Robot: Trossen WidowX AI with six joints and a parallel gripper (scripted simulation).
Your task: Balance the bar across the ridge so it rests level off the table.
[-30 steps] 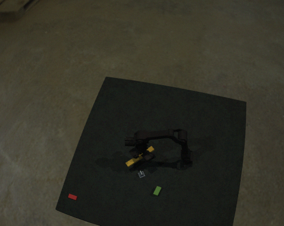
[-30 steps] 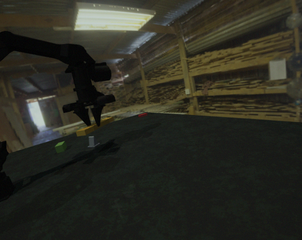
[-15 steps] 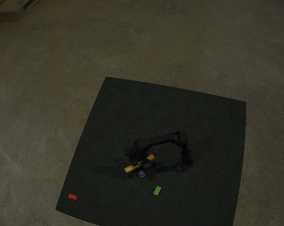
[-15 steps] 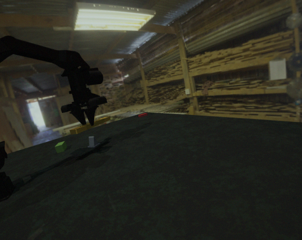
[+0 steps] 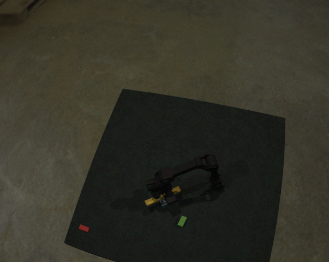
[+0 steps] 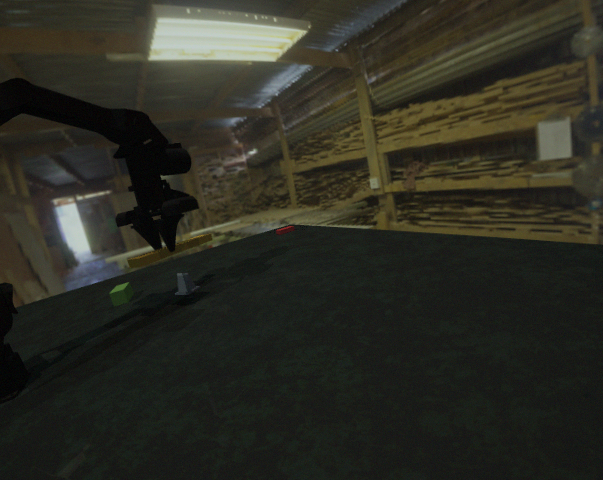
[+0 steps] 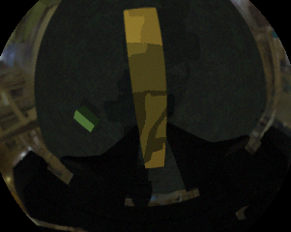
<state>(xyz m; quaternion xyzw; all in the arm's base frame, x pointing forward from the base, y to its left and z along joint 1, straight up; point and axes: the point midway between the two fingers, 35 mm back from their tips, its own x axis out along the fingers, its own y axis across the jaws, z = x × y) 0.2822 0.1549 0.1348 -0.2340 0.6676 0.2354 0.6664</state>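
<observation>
Now: the ridge 6 cm below my gripper tip, 2 cm to the left of it and 2 cm ahead of it. Also, from my gripper tip: red block (46 cm ahead, 34 cm to the left, 9 cm below); yellow bar (2 cm to the left, 2 cm ahead); green block (13 cm to the left, 12 cm behind, 8 cm below).
</observation>
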